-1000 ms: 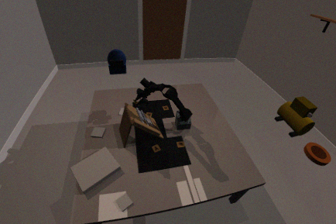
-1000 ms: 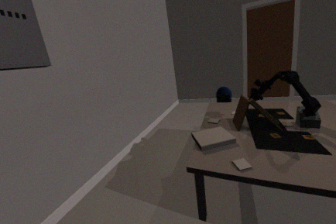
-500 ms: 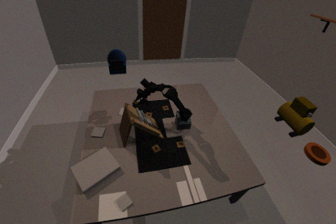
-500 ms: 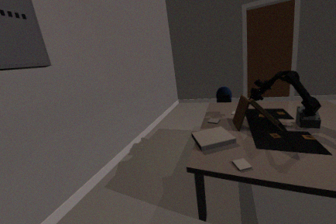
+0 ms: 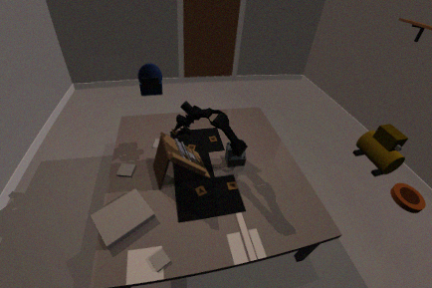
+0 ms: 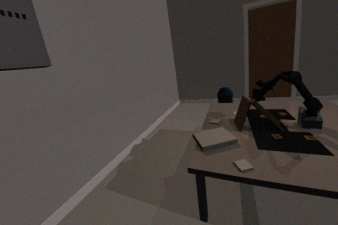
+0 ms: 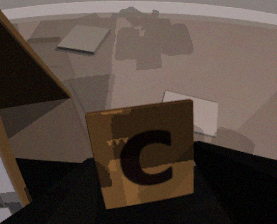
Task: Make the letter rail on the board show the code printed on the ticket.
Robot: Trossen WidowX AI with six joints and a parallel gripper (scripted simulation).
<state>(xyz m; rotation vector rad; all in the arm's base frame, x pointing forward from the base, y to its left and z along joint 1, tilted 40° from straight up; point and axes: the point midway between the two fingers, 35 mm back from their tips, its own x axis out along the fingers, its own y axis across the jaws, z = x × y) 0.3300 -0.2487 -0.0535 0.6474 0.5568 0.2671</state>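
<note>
The white ticket lies 18 cm to the left of my gripper tip, 7 cm below it and 7 cm behind it. From my gripper tip the other things lie so: tan letter tile right at my gripper tip; black mat 20 cm to the left, 17 cm behind, 16 cm below; pad 36 cm ahead, 15 cm below, 10 cm to the left.
</note>
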